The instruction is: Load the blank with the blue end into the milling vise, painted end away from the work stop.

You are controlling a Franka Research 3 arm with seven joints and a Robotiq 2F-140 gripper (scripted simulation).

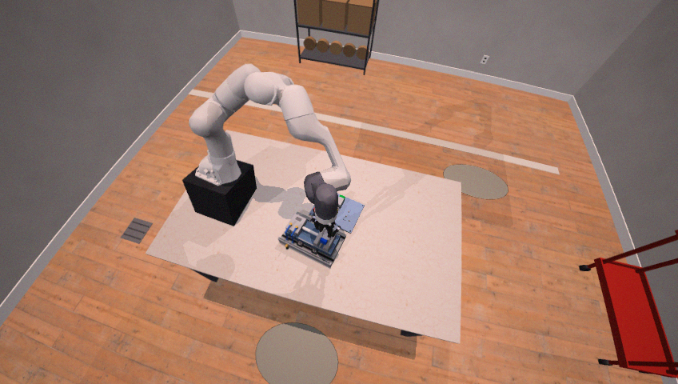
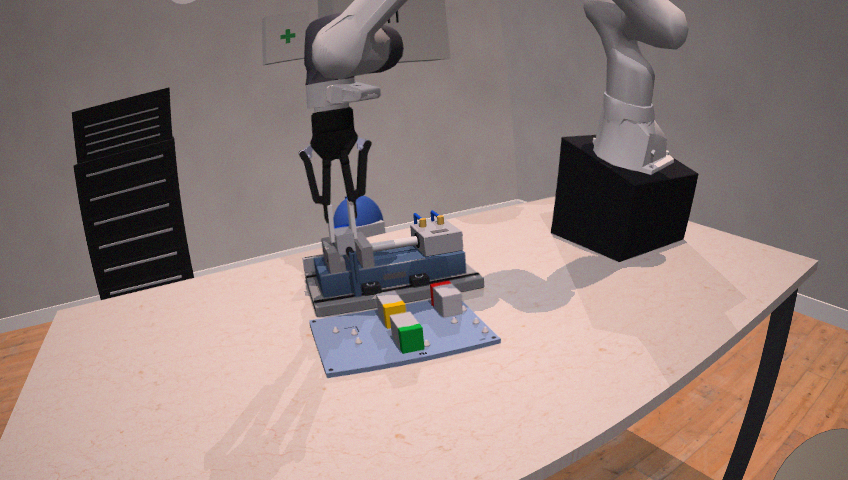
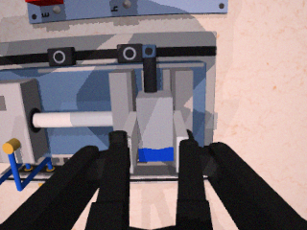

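My gripper is now 3 cm above the blue-ended blank. Also, from my hand: moving jaw 3 cm behind, 1 cm to the left, 6 cm below; then black work stop rod 1 cm ahead, 5 cm to the left, 5 cm below; then fixed jaw 3 cm ahead, 1 cm to the right, 6 cm below.
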